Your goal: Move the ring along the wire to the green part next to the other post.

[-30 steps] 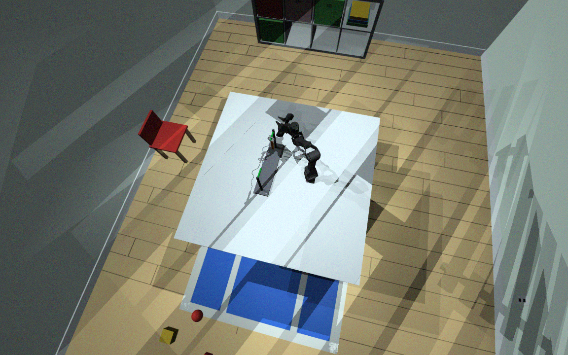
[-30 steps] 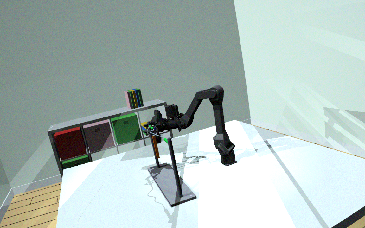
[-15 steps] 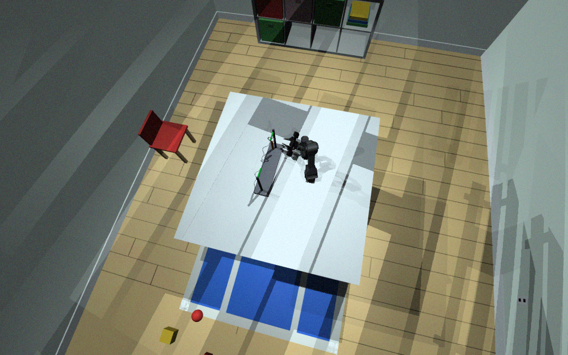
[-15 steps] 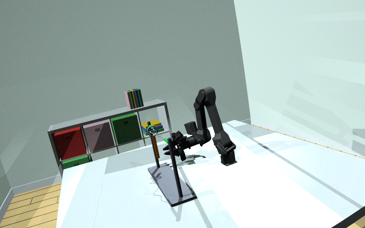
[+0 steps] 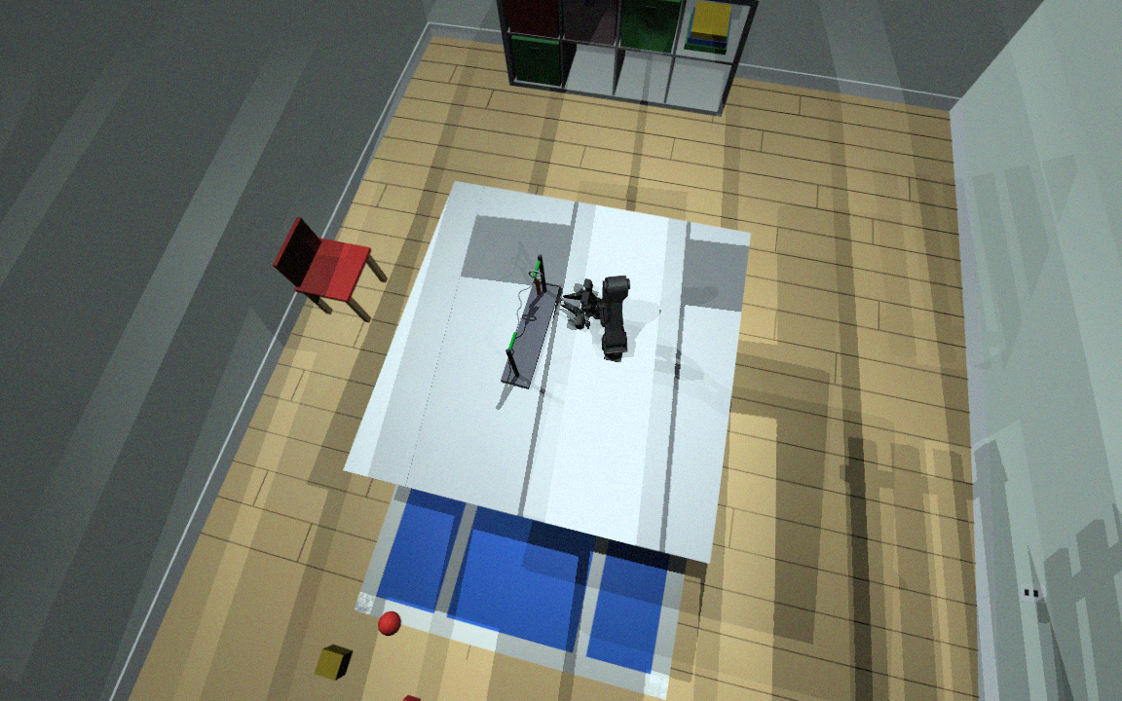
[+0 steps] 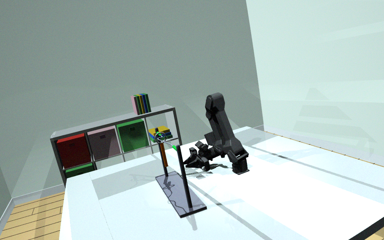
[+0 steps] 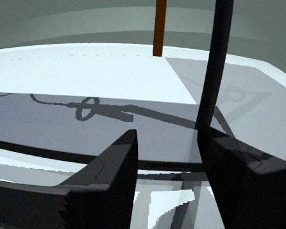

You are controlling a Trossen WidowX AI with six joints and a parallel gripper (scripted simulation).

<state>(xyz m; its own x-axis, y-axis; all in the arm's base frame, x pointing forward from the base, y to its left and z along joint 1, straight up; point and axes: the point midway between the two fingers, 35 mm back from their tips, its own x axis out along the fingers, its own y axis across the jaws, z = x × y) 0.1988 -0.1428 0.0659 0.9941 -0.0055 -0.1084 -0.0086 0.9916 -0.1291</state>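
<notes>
Right now my gripper tip is 13 cm to the right of the rig, 9 cm short of it and 7 cm below it.
</notes>
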